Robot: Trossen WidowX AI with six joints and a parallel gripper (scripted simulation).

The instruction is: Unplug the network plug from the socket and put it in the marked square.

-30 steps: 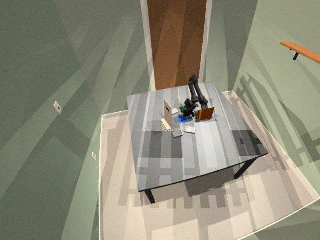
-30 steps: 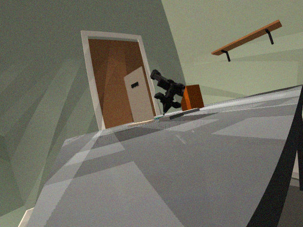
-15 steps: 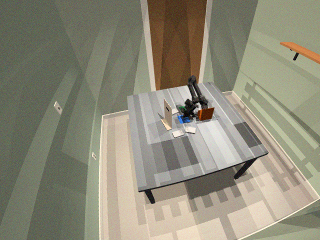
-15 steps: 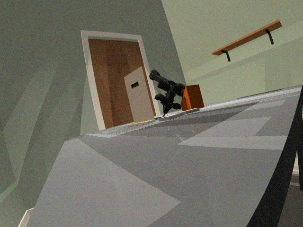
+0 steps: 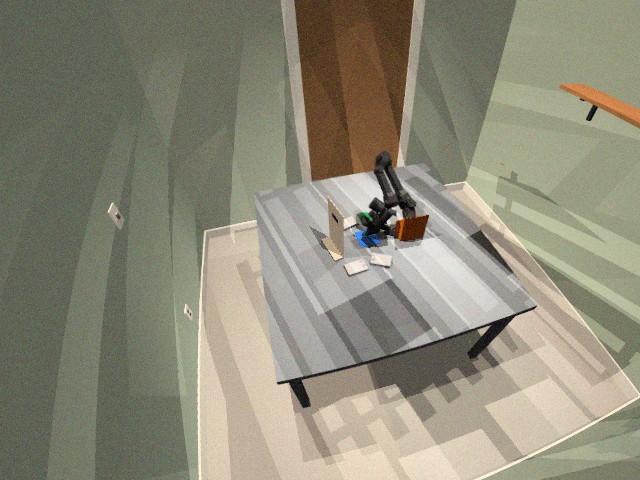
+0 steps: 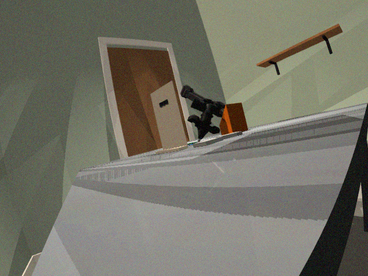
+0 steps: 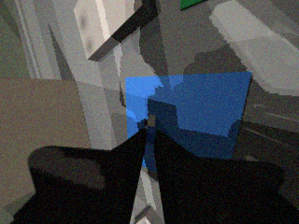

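My gripper tip is now 20 mm above the blue marked square and 10 mm past it. Also, from my gripper tip: green tile (150 mm to the right, 60 mm behind, 20 mm below); then beige panel (190 mm ahead, 120 mm above, 20 mm to the left).
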